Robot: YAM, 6 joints.
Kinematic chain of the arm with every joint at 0, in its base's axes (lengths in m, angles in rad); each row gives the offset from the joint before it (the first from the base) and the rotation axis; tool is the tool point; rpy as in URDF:
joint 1: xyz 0 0 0.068 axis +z
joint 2: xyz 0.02 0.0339 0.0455 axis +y
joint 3: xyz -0.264 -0.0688 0 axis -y
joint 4: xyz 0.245 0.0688 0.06 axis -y
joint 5: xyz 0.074 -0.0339 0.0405 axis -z
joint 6: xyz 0.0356 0 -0.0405 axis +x
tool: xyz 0 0 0 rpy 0 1.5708 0
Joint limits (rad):
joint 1: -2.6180..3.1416
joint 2: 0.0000..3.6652
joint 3: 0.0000..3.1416
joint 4: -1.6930..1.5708
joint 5: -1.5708..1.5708
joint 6: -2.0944..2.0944
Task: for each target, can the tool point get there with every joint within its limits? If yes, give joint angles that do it. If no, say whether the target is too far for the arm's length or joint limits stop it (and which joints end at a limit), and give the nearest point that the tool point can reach.
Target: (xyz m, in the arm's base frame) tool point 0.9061 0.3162 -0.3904
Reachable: no: too far | nearest point 0.5396 0.1883 -0.1823 | short by 0.440 m
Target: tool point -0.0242 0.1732 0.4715
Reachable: yes | joints 1.7967 0.9604 1.3751 -0.5272 0.4414 0.6596
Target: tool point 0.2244 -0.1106 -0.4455
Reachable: no: joint limits stop it (at a limit: joint 2) | nearest point 0.2242 -0.1105 -0.3803 | short by 0.065 m
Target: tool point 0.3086 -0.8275 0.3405
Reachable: no: too far | nearest point 0.2185 -0.5858 0.2727 | short by 0.267 m
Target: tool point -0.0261 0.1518 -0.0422
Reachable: yes | joints 1.9636 2.4944 0.5836 -0.3730 1.2731 -0.5204
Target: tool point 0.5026 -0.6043 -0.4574
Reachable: no: too far | nearest point 0.3382 -0.4066 -0.2474 | short by 0.332 m
